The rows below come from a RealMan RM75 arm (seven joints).
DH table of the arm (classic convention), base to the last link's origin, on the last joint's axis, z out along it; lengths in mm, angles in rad. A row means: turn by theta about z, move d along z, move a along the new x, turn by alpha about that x. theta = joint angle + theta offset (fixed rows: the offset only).
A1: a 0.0, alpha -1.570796, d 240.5, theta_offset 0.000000
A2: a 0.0, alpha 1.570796, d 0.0, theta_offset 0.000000
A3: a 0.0, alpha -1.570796, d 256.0, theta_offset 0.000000
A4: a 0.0, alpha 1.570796, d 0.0, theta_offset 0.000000
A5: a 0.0, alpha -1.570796, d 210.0, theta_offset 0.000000
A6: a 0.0, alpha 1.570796, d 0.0, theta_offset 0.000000
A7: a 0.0, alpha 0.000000, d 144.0, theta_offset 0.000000
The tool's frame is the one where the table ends.
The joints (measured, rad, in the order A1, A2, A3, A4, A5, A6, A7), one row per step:
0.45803, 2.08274, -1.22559, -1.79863, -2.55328, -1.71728, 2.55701
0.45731, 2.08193, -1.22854, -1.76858, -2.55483, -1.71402, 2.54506
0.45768, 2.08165, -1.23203, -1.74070, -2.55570, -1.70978, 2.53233
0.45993, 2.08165, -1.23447, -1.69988, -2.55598, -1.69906, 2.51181
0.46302, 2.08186, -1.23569, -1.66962, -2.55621, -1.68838, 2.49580
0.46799, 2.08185, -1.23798, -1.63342, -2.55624, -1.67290, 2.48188
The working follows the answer.
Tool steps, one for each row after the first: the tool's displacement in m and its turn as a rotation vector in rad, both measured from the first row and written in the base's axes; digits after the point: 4 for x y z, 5 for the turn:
0.0056, 0.0006, -0.0039, -0.01940, -0.00425, -0.01292
0.0103, 0.0012, -0.0078, -0.03800, -0.00791, -0.02130
0.0164, 0.0028, -0.0130, -0.06050, -0.01066, -0.02907
0.0204, 0.0044, -0.0168, -0.07468, -0.01204, -0.03179
0.0246, 0.0067, -0.0214, -0.08802, -0.01170, -0.03664

Tool pose at each row, in the base's axes (x y z in m, rotation vector in rad; rounded; the steps above come from the unrounded poses):
0.1562, 0.3280, 0.0768, -2.47221, 0.81389, -0.26068
0.1618, 0.3286, 0.0729, -2.48435, 0.82955, -0.27963
0.1664, 0.3292, 0.0690, -2.49741, 0.83971, -0.29597
0.1725, 0.3308, 0.0638, -2.51451, 0.84976, -0.31299
0.1765, 0.3324, 0.0600, -2.52616, 0.85347, -0.32256
0.1808, 0.3347, 0.0554, -2.53681, 0.86058, -0.33043

